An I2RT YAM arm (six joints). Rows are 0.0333 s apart.
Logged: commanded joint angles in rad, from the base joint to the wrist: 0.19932, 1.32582, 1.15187, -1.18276, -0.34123, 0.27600; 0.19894, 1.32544, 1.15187, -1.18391, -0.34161, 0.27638; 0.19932, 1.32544, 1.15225, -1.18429, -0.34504, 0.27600; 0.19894, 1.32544, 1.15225, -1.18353, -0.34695, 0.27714; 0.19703, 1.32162, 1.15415, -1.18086, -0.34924, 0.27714; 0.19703, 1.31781, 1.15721, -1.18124, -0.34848, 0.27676; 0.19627, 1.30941, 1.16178, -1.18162, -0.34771, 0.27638; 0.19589, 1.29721, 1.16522, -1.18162, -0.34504, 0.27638; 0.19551, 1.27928, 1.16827, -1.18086, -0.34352, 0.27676; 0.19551, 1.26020, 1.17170, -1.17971, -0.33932, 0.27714; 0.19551, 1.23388, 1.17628, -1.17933, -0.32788, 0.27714; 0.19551, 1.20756, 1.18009, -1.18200, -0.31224, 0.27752; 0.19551, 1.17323, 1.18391, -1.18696, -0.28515, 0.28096; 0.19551, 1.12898, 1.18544, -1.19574, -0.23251, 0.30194; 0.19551, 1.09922, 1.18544, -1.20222, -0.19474, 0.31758; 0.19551, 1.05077, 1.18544, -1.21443, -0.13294, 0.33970; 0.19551, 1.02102, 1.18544, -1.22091, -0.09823, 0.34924
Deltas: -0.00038, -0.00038, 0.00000, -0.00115, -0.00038, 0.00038; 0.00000, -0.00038, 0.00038, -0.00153, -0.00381, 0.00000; -0.00038, -0.00038, 0.00038, -0.00077, -0.00572, 0.00114; -0.00229, -0.00420, 0.00228, 0.00190, -0.00801, 0.00114; -0.00229, -0.00801, 0.00534, 0.00152, -0.00725, 0.00076; -0.00305, -0.01641, 0.00991, 0.00114, -0.00648, 0.00038; -0.00343, -0.02861, 0.01335, 0.00114, -0.00381, 0.00038; -0.00381, -0.04654, 0.01640, 0.00190, -0.00229, 0.00076; -0.00381, -0.06562, 0.01983, 0.00305, 0.00191, 0.00114; -0.00381, -0.09194, 0.02441, 0.00343, 0.01335, 0.00114; -0.00381, -0.11826, 0.02822, 0.00076, 0.02899, 0.00152; -0.00381, -0.15259, 0.03204, -0.00420, 0.05608, 0.00496; -0.00381, -0.19684, 0.03357, -0.01298, 0.10872, 0.02594; -0.00381, -0.22660, 0.03357, -0.01946, 0.14649, 0.04158; -0.00381, -0.27505, 0.03357, -0.03167, 0.20829, 0.06370; -0.00381, -0.30480, 0.03357, -0.03815, 0.24300, 0.07324
